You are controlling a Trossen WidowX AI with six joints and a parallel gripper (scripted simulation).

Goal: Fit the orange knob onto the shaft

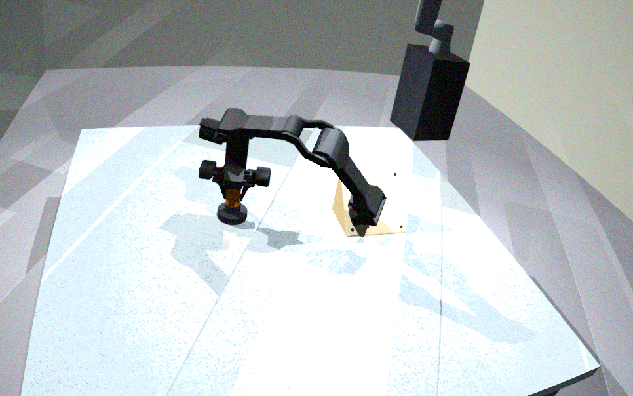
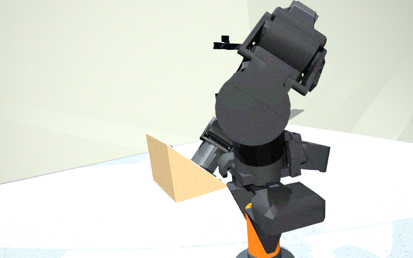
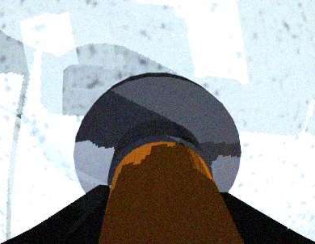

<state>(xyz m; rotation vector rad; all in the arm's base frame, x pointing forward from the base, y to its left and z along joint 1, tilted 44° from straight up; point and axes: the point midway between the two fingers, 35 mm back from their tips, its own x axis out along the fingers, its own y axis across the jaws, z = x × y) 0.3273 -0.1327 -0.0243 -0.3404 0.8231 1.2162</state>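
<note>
Right now the orange knob is 2 cm above my gripper tip. Also, from my gripper tip: round dark pedestal (2 cm below).
</note>
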